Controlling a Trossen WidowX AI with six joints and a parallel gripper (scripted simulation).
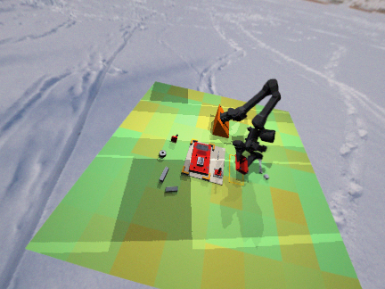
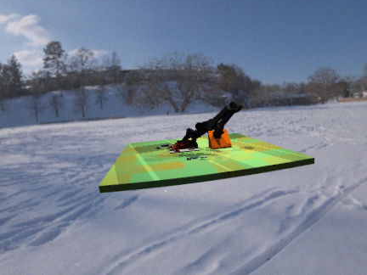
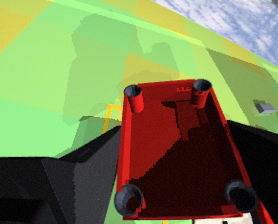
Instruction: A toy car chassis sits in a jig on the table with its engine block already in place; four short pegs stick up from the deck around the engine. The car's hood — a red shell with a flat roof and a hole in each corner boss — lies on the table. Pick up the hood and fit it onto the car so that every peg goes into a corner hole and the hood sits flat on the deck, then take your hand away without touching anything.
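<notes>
The red hood is 10 mm below my gripper tip and 10 mm behind it. The rest, counted from my gripper tip: white jig 200 mm to the right, 80 mm below, 20 mm behind; then grey pin 150 mm to the left, 90 mm behind, 80 mm below; then grey socket 110 mm to the right, 50 mm below, 40 mm ahead.
</notes>
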